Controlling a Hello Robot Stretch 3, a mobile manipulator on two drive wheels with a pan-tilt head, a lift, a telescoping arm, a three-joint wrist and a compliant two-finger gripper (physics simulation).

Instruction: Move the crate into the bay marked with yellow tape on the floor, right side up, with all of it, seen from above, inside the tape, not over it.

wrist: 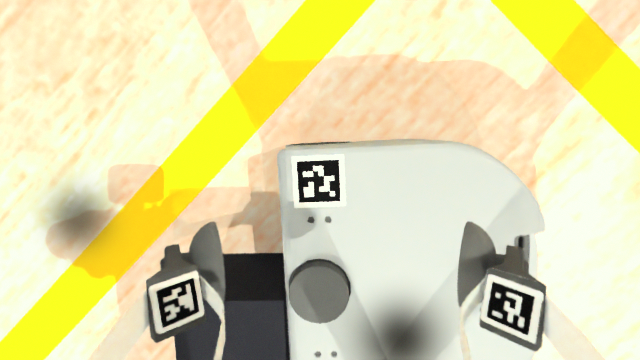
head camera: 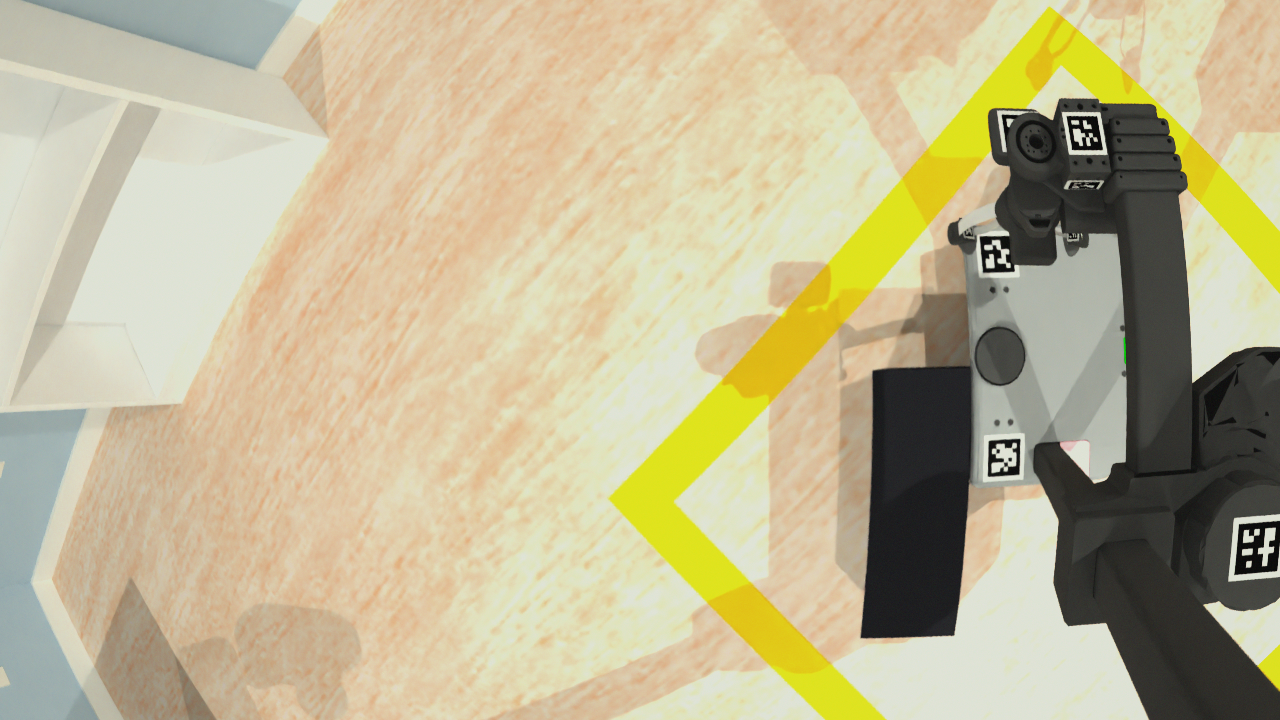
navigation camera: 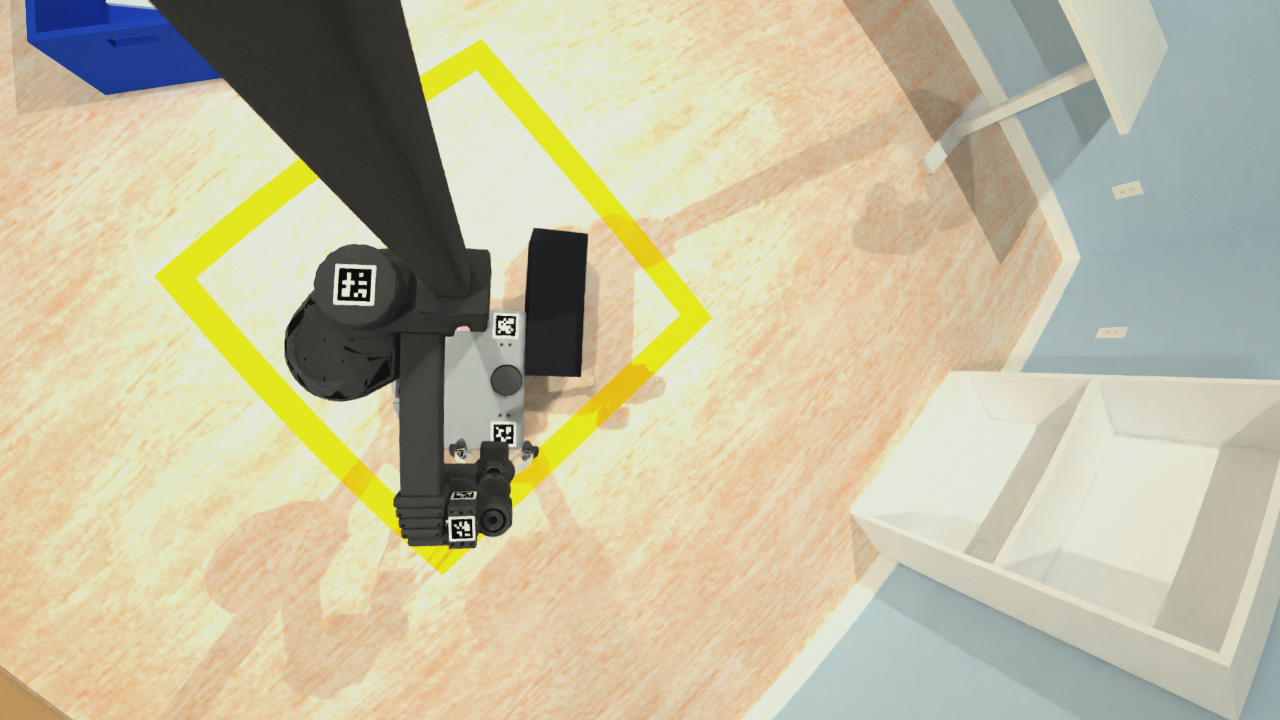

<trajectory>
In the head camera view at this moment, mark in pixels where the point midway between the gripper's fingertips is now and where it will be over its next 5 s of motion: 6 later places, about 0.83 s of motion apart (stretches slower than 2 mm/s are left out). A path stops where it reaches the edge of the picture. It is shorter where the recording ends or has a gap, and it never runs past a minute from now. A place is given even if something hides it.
My gripper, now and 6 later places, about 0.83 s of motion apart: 1018, 238; 979, 238; 930, 245; 900, 253; 846, 274; 825, 285; 778, 317
</trajectory>
